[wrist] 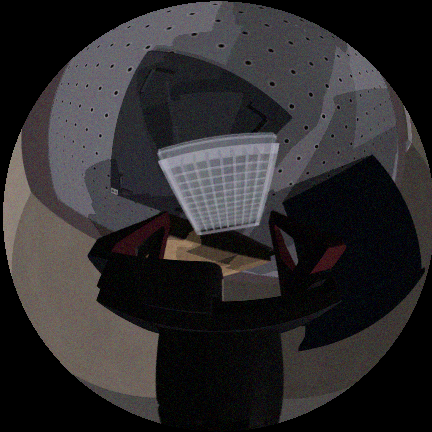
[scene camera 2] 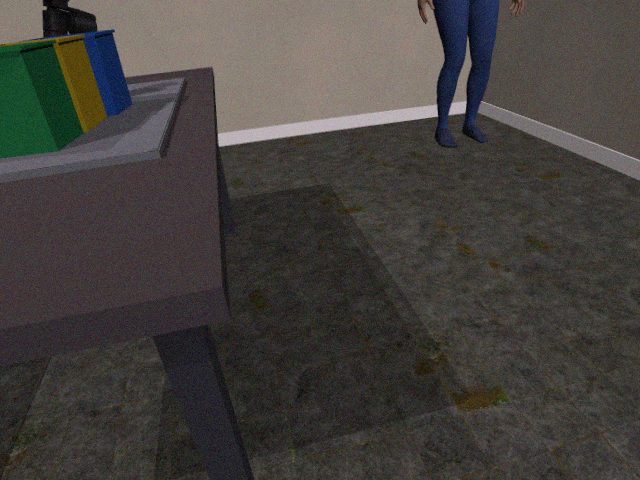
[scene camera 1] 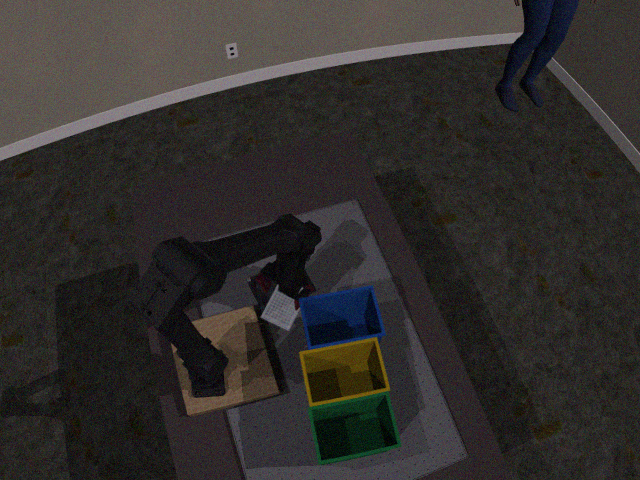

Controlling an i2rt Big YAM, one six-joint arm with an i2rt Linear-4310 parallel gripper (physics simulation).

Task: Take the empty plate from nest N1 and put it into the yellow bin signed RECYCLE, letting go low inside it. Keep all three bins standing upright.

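Frame: origin at the arm's base, x down, y back, z left, level; metres.
Where they show: gripper, fingertip midpoint: (wrist: 218, 216) (scene camera 1: 282, 300); arm's base, origin of the base link: (scene camera 1: 207, 374).
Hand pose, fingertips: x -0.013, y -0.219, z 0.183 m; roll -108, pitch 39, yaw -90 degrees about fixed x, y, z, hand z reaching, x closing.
Observation:
Each offset is from my fingertips to the top centre of the thing. "spot": to the spot under its first point. Level surfaces: height alone.
The empty plate @[dx +0.002, dy -0.006, dz -0.001 m] (scene camera 1: 280, 310) (wrist: 225, 185), pale with a grid of wells, sits askew over the dark nest pad @[spot: dx +0.027, dy -0.044, dz +0.074 m] (wrist: 200, 110), overhanging its edge. My gripper (scene camera 1: 281, 296) (wrist: 218, 216) is open and empty, its fingers standing apart on either side of the plate's near end in the wrist view. Contact with the plate cannot be told. The yellow bin @[dx -0.141, dy -0.121, dz -0.255 m] (scene camera 1: 336, 360) (scene camera 2: 80, 80) stands upright between the blue bin @[dx -0.141, dy -0.137, dz -0.124 m] (scene camera 1: 338, 304) (scene camera 2: 107, 72) and the green bin @[dx -0.141, dy -0.122, dz -0.386 m] (scene camera 1: 356, 408) (scene camera 2: 31, 103), both upright. The RECYCLE sign cannot be read. The gripper's fingers do not show in scene camera 2.
The blue bin's dark side @[spot: dx -0.034, dy -0.129, dz -0.064 m] (wrist: 360, 225) is close beside my right finger in the wrist view. The arm's base stands on a wooden block (scene camera 1: 255, 384) (wrist: 225, 260). The perforated grey board @[dx +0.038 m] (scene camera 1: 444, 449) lies under the bins. A person (scene camera 1: 535, 51) (scene camera 2: 465, 62) in blue stands beyond the table.

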